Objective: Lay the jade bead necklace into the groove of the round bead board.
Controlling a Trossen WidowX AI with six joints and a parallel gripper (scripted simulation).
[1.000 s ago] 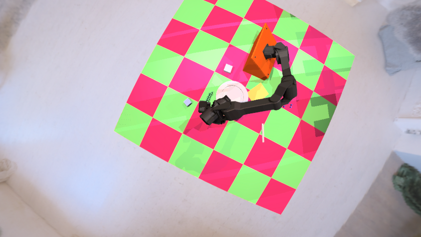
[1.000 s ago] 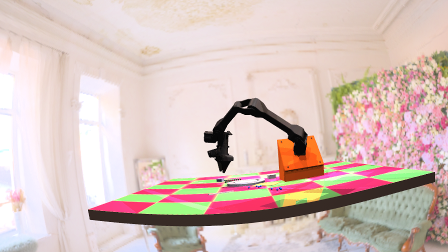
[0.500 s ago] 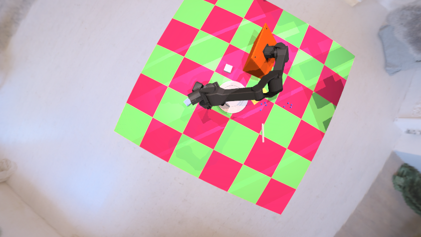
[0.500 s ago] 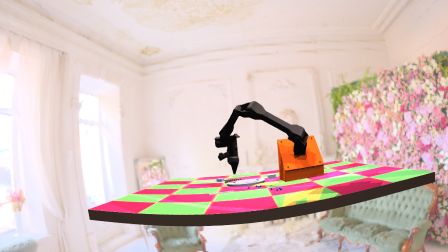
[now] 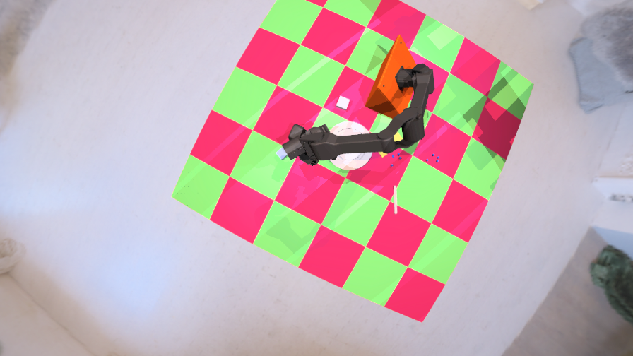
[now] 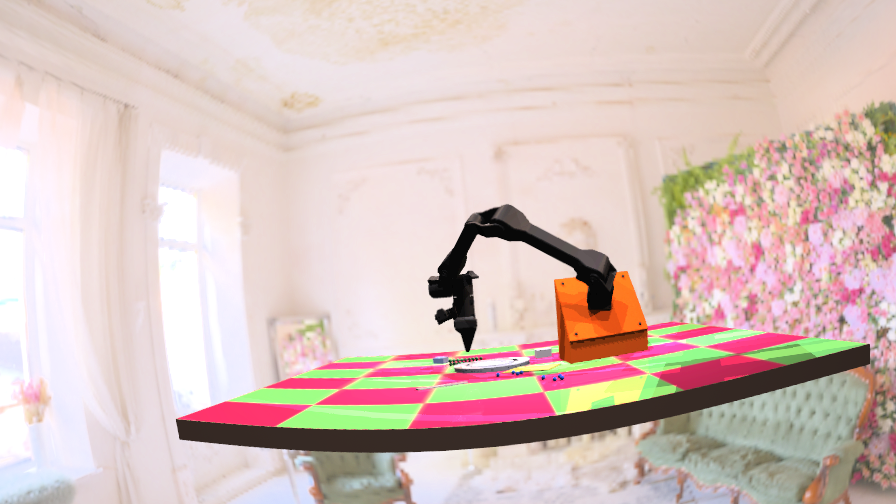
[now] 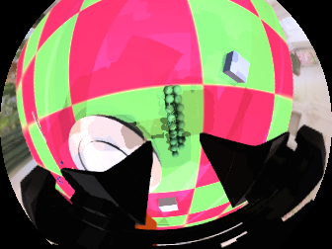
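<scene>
Now: gripper tip 80 mm past the round bead board, 120 mm to the right of it and 30 mm above it. From my gripper tip the other things lie so: pale blue cube: 100 mm ahead, 100 mm to the right, 30 mm below; white cube: 210 mm behind, 30 mm below; yellow patch: 190 mm behind, 240 mm to the left, 40 mm below.
</scene>
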